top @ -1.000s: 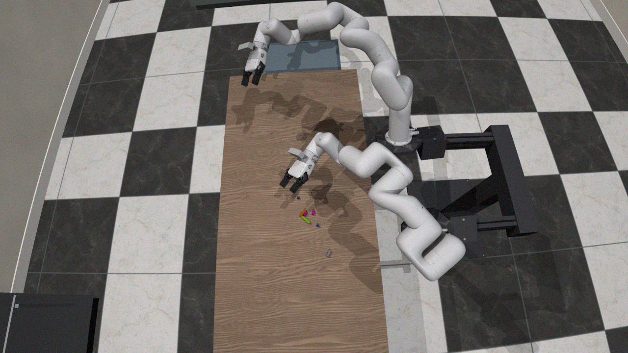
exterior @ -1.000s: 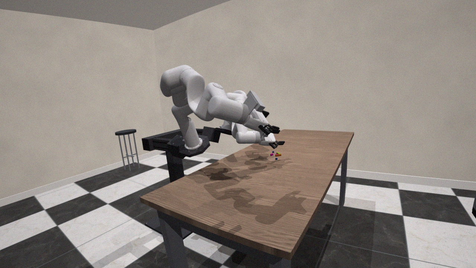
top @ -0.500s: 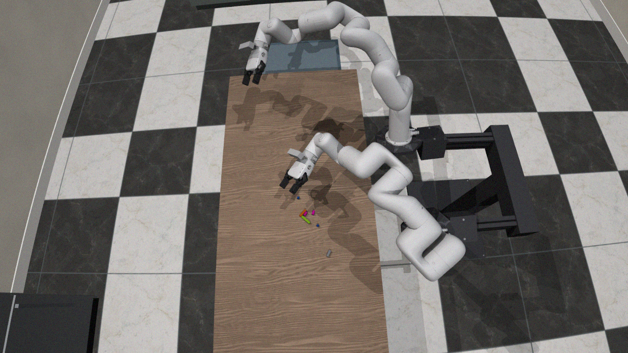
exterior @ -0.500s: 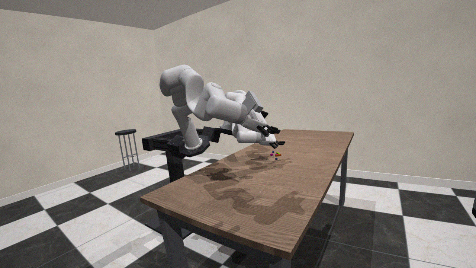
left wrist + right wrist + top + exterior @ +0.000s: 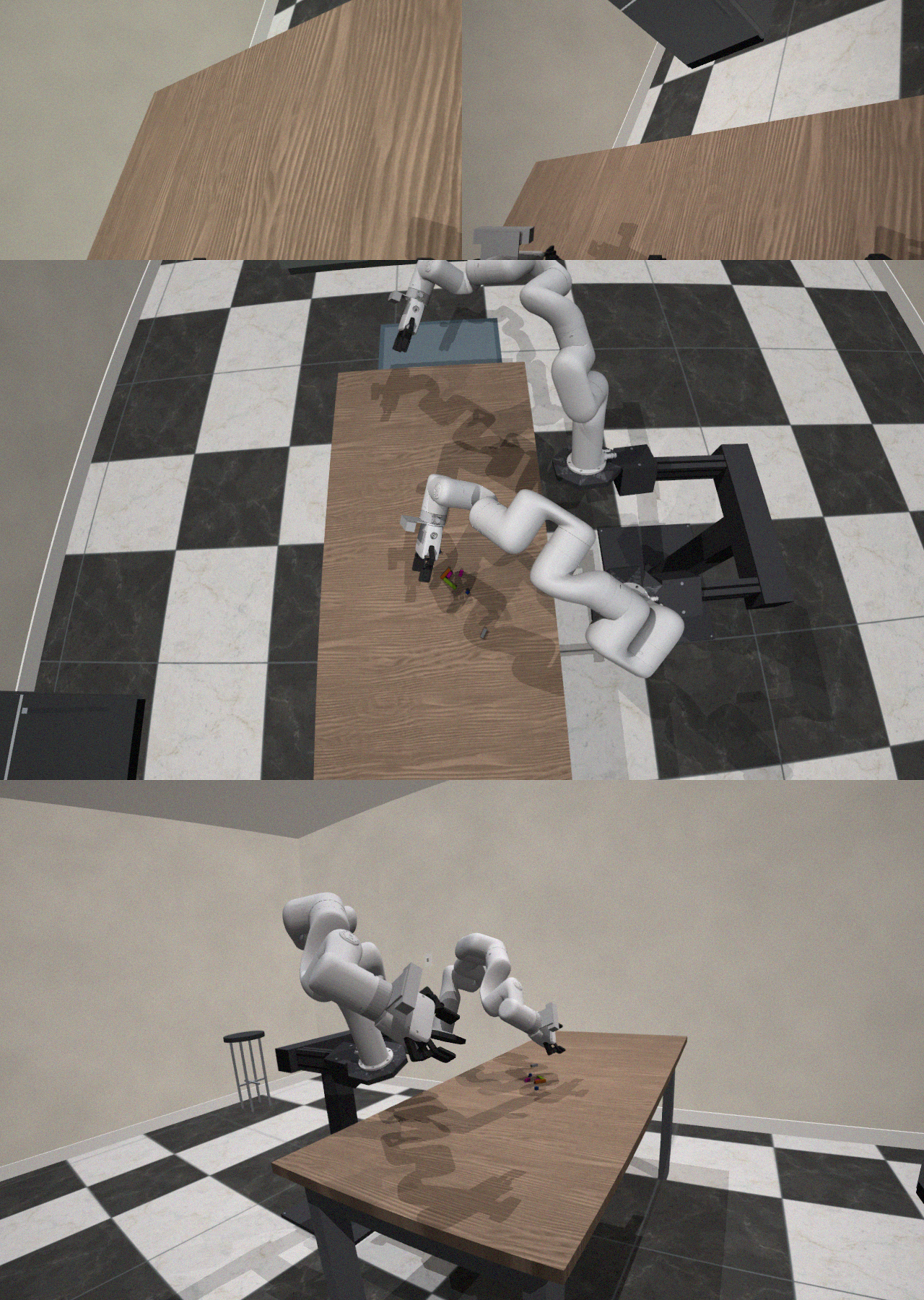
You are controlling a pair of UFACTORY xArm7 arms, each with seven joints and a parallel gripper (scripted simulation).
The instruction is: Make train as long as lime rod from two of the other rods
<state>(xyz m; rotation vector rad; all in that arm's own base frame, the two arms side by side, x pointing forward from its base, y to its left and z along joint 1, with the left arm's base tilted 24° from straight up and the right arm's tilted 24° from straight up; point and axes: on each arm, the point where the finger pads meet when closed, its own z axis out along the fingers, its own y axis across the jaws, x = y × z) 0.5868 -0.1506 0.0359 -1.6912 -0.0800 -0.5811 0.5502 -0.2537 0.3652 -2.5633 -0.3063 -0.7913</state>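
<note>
The lime rod lies 8 cm behind my left hand, 1 cm to the left of it and 15 cm below it. Also, from my left hand: orange rod 7 cm behind, 2 cm to the right, 15 cm below; grey rod 15 cm behind, 18 cm to the left, 15 cm below.
</note>
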